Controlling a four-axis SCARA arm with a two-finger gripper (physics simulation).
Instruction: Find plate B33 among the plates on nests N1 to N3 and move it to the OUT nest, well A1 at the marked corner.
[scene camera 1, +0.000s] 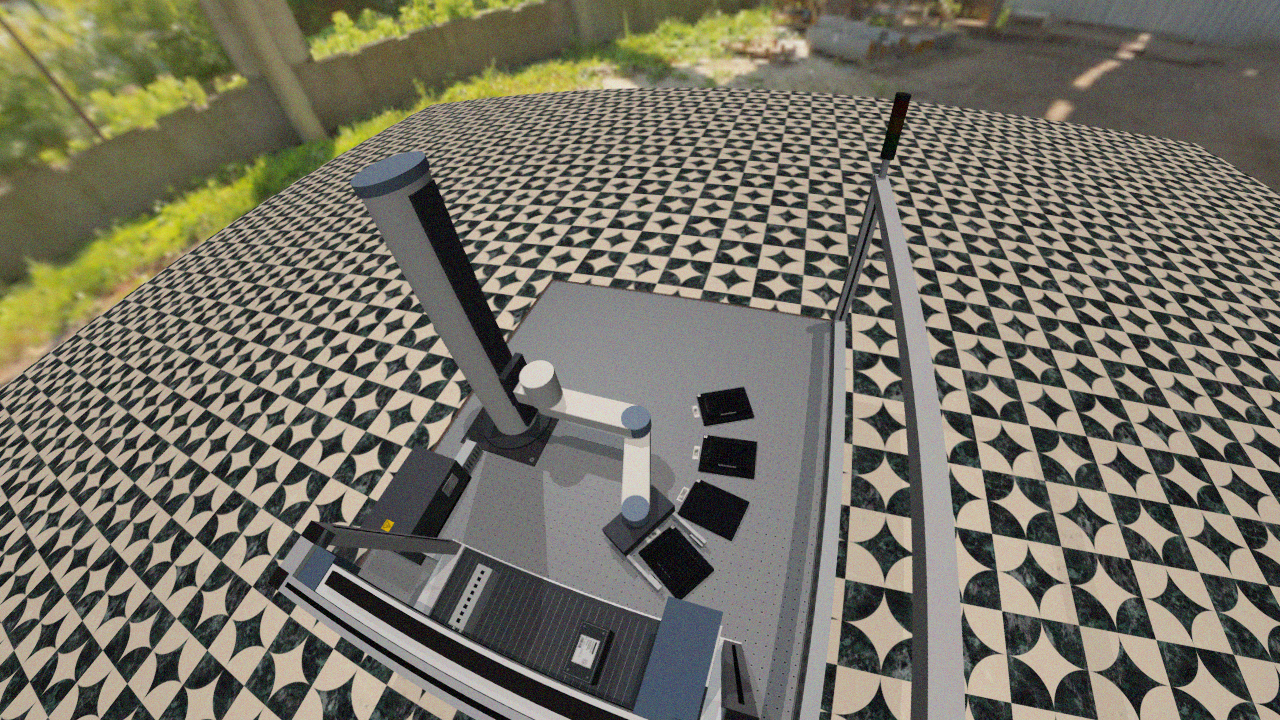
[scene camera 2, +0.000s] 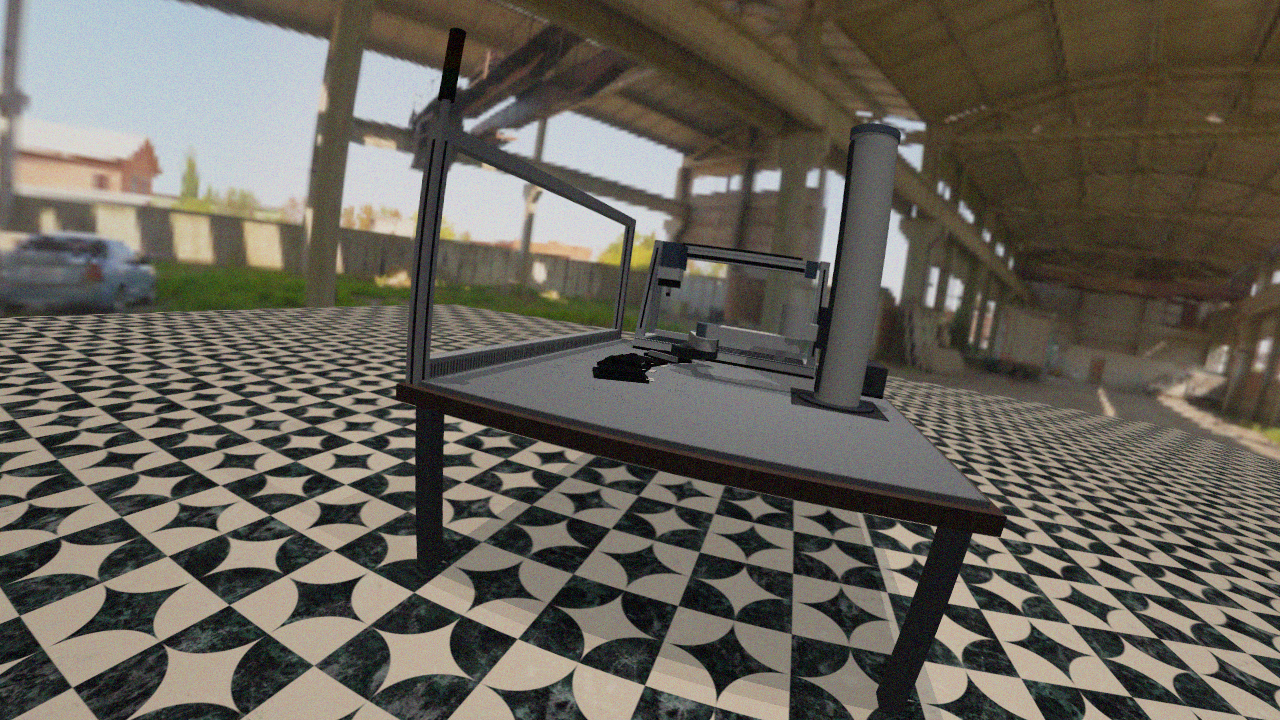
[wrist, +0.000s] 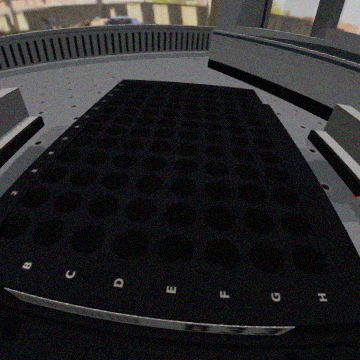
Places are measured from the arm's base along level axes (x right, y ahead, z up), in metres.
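Pixels of known places: gripper, between the fingertips: (scene camera 1: 683, 566) (scene camera 2: 663, 352) (wrist: 177, 107); arm's base, origin of its link: (scene camera 1: 518, 419) (scene camera 2: 834, 406).
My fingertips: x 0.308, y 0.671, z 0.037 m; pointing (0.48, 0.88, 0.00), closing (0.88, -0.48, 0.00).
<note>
For each thing: its top centre in the pictures, then the offset to it from my fingertips. "*": a spot on its surface instead. Level surfaces: height alone.
- black well plate, centre of its top: (wrist: 177, 127) (scene camera 1: 675, 559) dx -0.012, dy -0.023, dz +0.002 m
- pale label strip, a spot on its surface: (wrist: 150, 318) * dx -0.044, dy -0.076, dz +0.001 m
- gantry deck with a dark slatted bed, height of its surface: dz +0.025 m
- blue block, a spot on its surface: (scene camera 1: 678, 658) * dx +0.233, dy +0.064, dz +0.464 m
- dark box, a spot on its surface: (scene camera 1: 418, 497) * dx +0.085, dy -0.751, dz +0.091 m
My gripper (scene camera 1: 667, 550) (wrist: 177, 107) is open, its two grey fingers standing apart on either side of a black well plate (scene camera 1: 677, 562) (wrist: 170, 185). In the wrist view both fingers stand clear of the plate's long sides. The plate lies level, with row letters B to H along its near edge. Its near edge carries a pale label strip (wrist: 150, 318) with dark characters, too slanted to read surely. The A1 corner and the name of this nest cannot be made out. Three more black plates or nests (scene camera 1: 726, 405) (scene camera 1: 727, 456) (scene camera 1: 714, 508) lie in an arc on the table, with small white tags.
A gantry deck with a dark slatted bed (scene camera 1: 537, 617) and a blue block (scene camera 1: 678, 658) stands close to the gripper's plate. The arm's column (scene camera 1: 447, 304) (scene camera 2: 863, 268) stands across the table. A dark box (scene camera 1: 418, 497) is beside it. A grey frame (scene camera 1: 913, 358) borders the plates' side.
</note>
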